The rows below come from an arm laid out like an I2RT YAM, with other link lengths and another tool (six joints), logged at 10 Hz.
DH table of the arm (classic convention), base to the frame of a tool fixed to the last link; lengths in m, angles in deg. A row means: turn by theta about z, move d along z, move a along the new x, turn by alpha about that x. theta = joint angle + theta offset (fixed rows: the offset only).
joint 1: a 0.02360, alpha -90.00, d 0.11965, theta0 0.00
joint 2: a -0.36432, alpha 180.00, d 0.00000, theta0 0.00
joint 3: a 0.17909, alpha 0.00, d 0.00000, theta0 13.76
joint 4: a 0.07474, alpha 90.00, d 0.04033, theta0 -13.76
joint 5: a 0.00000, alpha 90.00, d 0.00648, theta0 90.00
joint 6: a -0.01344, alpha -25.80, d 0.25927, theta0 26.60
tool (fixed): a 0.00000, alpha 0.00, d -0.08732, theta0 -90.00
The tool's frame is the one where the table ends.
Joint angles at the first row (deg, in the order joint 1, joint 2, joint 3, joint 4, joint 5, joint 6):
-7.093 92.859 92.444 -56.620 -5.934 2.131
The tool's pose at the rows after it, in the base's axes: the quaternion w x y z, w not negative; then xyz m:
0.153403 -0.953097 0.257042 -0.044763 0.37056 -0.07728 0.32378
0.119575 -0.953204 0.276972 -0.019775 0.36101 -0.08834 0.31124
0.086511 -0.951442 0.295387 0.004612 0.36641 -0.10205 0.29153
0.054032 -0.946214 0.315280 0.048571 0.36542 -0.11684 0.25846
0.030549 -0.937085 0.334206 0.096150 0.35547 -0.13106 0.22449
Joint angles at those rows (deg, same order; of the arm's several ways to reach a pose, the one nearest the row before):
-7.092 92.903 92.444 -58.282 -5.038 2.154
-7.093 93.624 92.467 -61.277 -1.191 2.174
-7.332 96.641 92.336 -61.714 2.415 2.175
-8.141 100.268 90.082 -61.603 5.432 2.175
-9.627 103.285 86.500 -60.971 7.311 2.154

